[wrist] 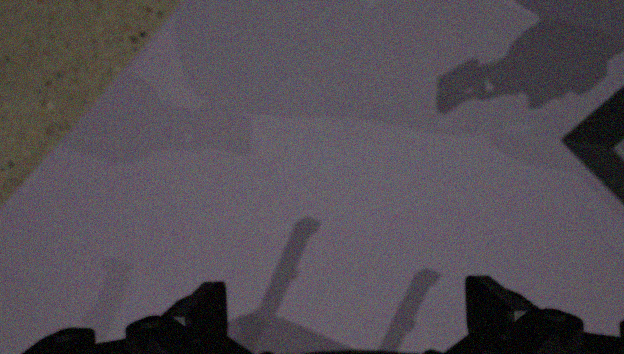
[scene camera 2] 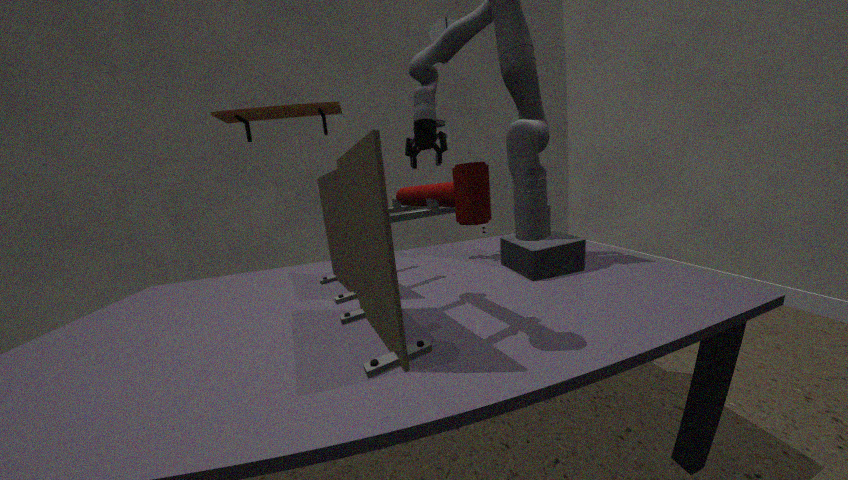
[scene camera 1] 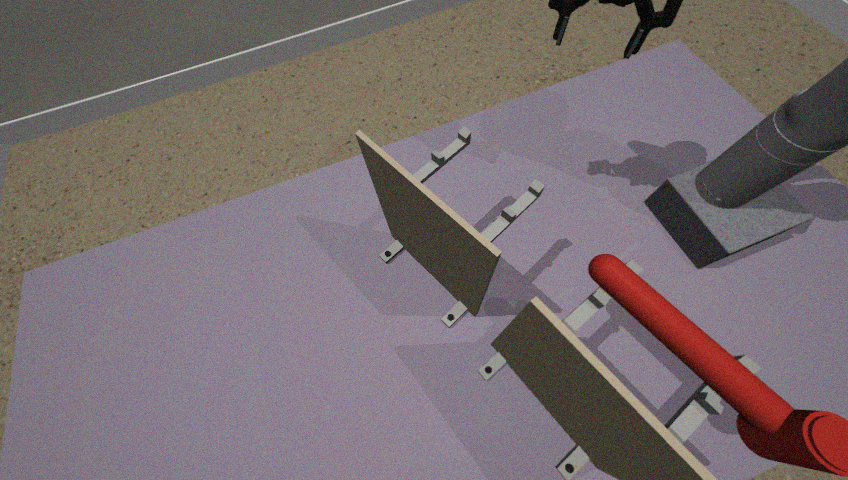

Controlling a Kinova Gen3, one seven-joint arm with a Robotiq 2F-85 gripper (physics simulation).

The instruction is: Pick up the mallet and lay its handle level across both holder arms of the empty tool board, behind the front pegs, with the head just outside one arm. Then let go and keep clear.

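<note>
The red mallet (scene camera 1: 684, 339) (scene camera 2: 471, 193) lies with its handle across the holder arms of the nearer tool board (scene camera 1: 595, 386) (scene camera 2: 371, 237). Its head is outside the arm at lower right in scene camera 1, partly cut off there. The empty tool board (scene camera 1: 425, 226) (scene camera 2: 327, 202) stands farther back, mostly hidden in scene camera 2. Its left holder arm (scene camera 1: 451, 146) and right holder arm (scene camera 1: 523, 203) are bare, each with an end peg and a second raised block. My gripper (scene camera 1: 593, 49) (scene camera 2: 426, 163) (wrist: 344, 305) is open and empty, high up and apart from the mallet and both boards.
The robot's base block (scene camera 1: 767, 223) (scene camera 2: 538, 255) stands on the purple table (scene camera 1: 178, 309) (scene camera 2: 196, 380), beyond the boards' holder side. A wooden wall shelf (scene camera 2: 279, 111) hangs at the back left in scene camera 2. Shadows of arms and gripper fall on the table in the wrist view.
</note>
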